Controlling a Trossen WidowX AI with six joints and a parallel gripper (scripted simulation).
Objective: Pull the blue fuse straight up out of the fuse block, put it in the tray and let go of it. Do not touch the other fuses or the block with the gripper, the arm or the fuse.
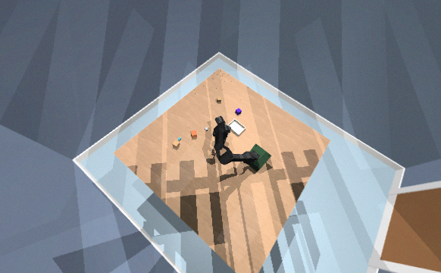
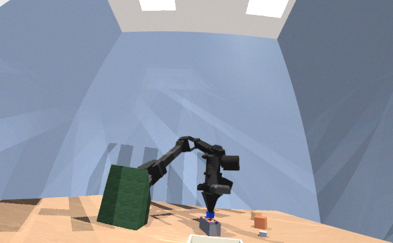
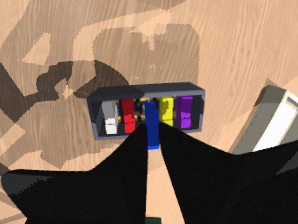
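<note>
Right now the white tray is 210 mm to the right of my gripper tip and 60 mm below it. The rest, counted from my gripper tip: small grey block (190 mm ahead, 10 mm to the right, 60 mm below); orange cube (220 mm ahead, 100 mm to the left, 40 mm below); blue fuse (10 mm below).
</note>
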